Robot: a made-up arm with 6 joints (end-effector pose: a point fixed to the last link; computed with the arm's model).
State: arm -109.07 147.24 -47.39 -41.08 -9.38 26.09
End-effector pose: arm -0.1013 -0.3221 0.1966 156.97 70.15 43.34
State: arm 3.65 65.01 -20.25 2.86 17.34 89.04
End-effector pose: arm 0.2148 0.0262 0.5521 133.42 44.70 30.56
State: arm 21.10 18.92 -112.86 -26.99 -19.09 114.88
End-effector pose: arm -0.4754 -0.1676 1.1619 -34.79 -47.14 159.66
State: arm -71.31 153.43 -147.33 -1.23 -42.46 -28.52
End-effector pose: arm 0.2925 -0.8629 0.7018 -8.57 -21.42 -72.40
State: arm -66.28 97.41 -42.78 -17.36 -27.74 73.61
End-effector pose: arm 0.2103 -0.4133 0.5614 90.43 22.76 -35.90
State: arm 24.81 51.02 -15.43 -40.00 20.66 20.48
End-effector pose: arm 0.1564 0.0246 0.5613 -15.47 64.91 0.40
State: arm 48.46 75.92 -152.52 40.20 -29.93 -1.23
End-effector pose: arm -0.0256 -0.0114 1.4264 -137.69 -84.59 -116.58
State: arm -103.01 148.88 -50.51 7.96 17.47 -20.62
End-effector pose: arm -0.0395 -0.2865 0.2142 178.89 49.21 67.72
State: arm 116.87 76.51 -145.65 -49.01 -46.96 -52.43
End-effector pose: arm -0.0467 -0.0159 1.4204 159.17 -71.53 -117.28
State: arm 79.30 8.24 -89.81 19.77 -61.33 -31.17
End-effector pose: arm -0.0760 -0.4535 1.0974 164.78 -51.62 -75.65
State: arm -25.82 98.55 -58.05 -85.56 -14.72 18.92
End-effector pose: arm 0.4683 -0.2426 0.6260 -47.07 49.00 -24.49
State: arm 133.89 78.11 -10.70 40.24 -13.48 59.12
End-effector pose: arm -0.1734 0.1079 0.4788 126.11 40.74 144.77
